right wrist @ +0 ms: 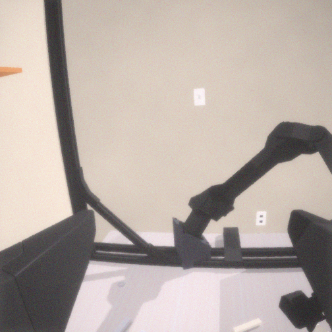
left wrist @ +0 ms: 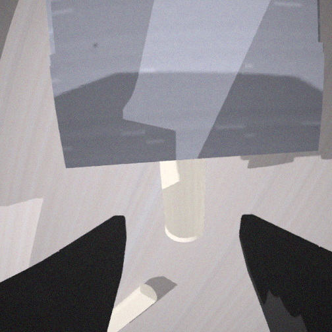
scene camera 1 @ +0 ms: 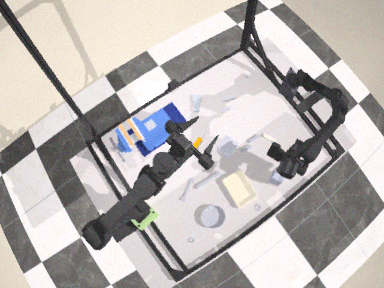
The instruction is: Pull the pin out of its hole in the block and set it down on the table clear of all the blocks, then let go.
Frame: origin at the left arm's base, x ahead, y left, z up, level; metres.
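Seen in the pictures: right gripper, fingertip midpoint: [scene camera 1: 208, 126]; left arm's base at its link origin: [scene camera 1: 292, 80]; right arm's base at its link origin: [scene camera 1: 139, 212].
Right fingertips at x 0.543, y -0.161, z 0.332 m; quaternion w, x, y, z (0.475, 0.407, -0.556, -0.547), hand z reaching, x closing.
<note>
Pixels of each thing's middle, then the offset from my right fingertips to it. "*": a spot on its surface instead.
- blue-grey block at the middle of its body: [scene camera 1: 277, 176] 0.099 m back, 0.303 m left, 0.383 m down
- cream peg at the middle of its body: [scene camera 1: 269, 138] 0.251 m back, 0.190 m left, 0.418 m down
- second grey-blue block at the middle of its body: [scene camera 1: 227, 146] 0.104 m back, 0.046 m left, 0.393 m down
- yellow tray at the middle of its body: [scene camera 1: 240, 188] 0.022 m ahead, 0.186 m left, 0.411 m down
- grey round container at the middle of its body: [scene camera 1: 213, 217] 0.184 m ahead, 0.153 m left, 0.413 m down
- blue object at a spot on its surface: [scene camera 1: 157, 127] * 0.006 m back, 0.242 m right, 0.338 m down
A blue-grey block [scene camera 1: 276, 176] [left wrist: 200, 55] fills the top of the left wrist view and shows partly beside the left gripper in scene camera 1. A cream round pin [left wrist: 185, 210] sticks out of its near face; the pin's inner end is hidden. My left gripper [scene camera 1: 280, 160] [left wrist: 183, 226] is partly open and empty; its fingertips appear on either side of the pin's free end, with gaps on both sides. Their height relative to the pin is unclear. My right gripper [scene camera 1: 207, 127] is open and empty, away from this block, left of it in scene camera 1.
A loose cream peg [left wrist: 132, 307] lies near the left finger's tip. Another cream peg [scene camera 1: 268, 137] [right wrist: 247, 325] and a second grey-blue block [scene camera 1: 228, 145] lie farther left. A yellow tray [scene camera 1: 248, 200], grey round container [scene camera 1: 210, 216] and blue object [scene camera 1: 157, 127] are also on the table.
</note>
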